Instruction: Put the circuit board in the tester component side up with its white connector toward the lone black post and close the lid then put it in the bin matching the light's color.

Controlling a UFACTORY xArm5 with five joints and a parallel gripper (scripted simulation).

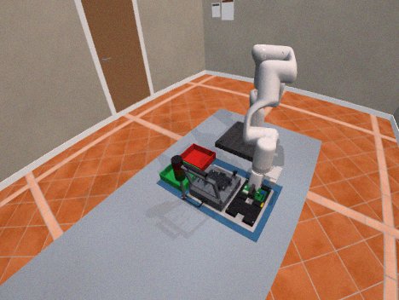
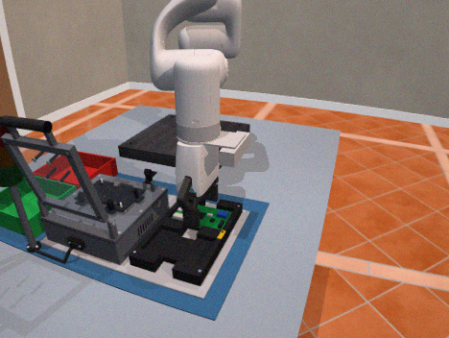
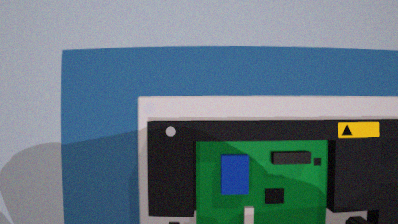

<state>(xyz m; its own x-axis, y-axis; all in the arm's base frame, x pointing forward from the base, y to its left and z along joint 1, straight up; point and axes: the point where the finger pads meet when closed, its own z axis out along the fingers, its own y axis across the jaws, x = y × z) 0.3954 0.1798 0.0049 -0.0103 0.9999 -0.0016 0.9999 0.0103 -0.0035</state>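
Now: the green circuit board 20 mm below my hand. The rest, counted from my hand: red bin 40 mm behind, 370 mm to the right, 20 mm below; black catch 110 mm to the right, 50 mm above; clear lid 190 mm ahead, 170 mm to the right, 140 mm above.
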